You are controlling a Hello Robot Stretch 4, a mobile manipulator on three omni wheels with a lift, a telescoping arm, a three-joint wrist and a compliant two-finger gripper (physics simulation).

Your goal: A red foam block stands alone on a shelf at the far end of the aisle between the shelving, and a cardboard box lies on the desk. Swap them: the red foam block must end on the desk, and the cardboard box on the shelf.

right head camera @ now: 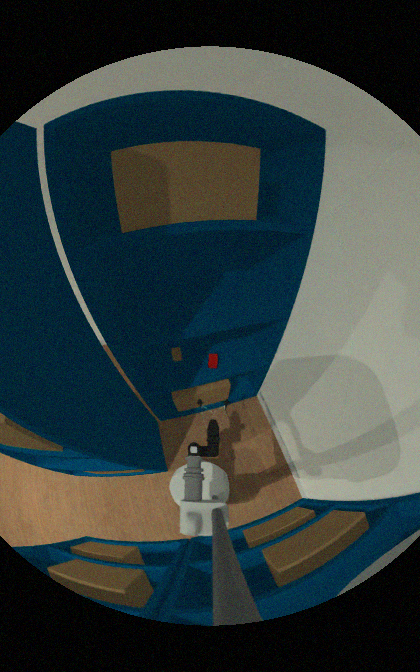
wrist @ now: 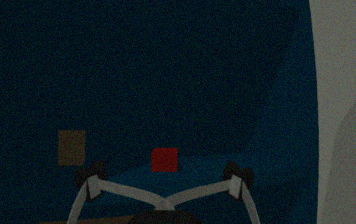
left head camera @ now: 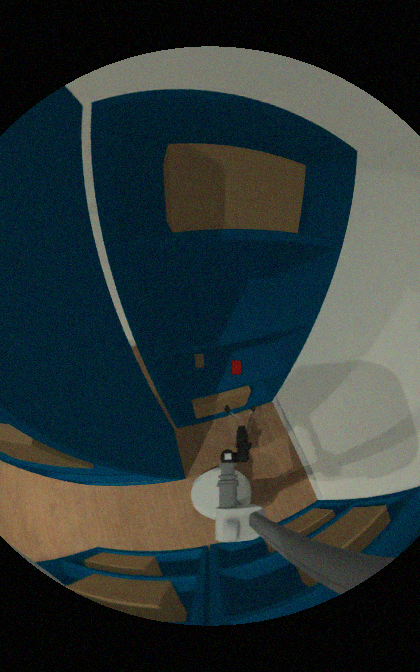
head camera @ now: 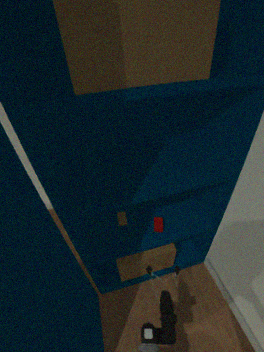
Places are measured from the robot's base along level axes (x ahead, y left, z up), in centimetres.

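Pixels of known places: gripper, fingertip midpoint: [wrist: 165, 174] [head camera: 162, 265].
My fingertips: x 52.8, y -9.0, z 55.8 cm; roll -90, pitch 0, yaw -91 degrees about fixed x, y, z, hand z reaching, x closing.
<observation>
For each thing: its top centre in the pictures, then the offset to it from my fingertips. "spot": a spot on its surface instead. Level surfaces: height alone.
- red foam block, top centre: [wrist: 165, 149] [head camera: 158, 222] dx +29.3, dy -0.2, dz -0.6 cm
- blue shelf, surface height: dz -5.1 cm
- small brown box, top centre: [wrist: 72, 130] [head camera: 121, 214] dx +33.2, dy +24.8, dz +3.9 cm
- large brown box, surface spot: [head camera: 150, 45] spot: dx +16.5, dy +5.4, dz +96.8 cm
- wide brown box, top centre: [head camera: 141, 240] dx +29.7, dy +11.8, dz -23.8 cm
The red foam block [head camera: 158, 224] [left head camera: 236, 367] [right head camera: 213, 361] [wrist: 164, 160] stands upright on a blue shelf [wrist: 210, 166] at the end of the aisle. My gripper [head camera: 163, 270] [left head camera: 240, 409] [right head camera: 213, 403] [wrist: 165, 174] is open and empty. In the wrist view its fingertips are spread to either side of the block and slightly lower in the picture; the block is beyond them, apart. A small brown box [head camera: 122, 218] [left head camera: 199, 360] [right head camera: 176, 354] [wrist: 72, 148] is left of the block; I cannot tell what it rests on. The desk does not show.
A large brown box [head camera: 150, 45] [left head camera: 250, 190] [right head camera: 200, 185] is higher in the blue shelving. A wide brown box [head camera: 145, 262] [left head camera: 215, 404] [right head camera: 192, 395] is low, below the block. A pale wall [head camera: 240, 235] [left head camera: 350, 410] borders the right. More shelving with boxes lines the near side.
</observation>
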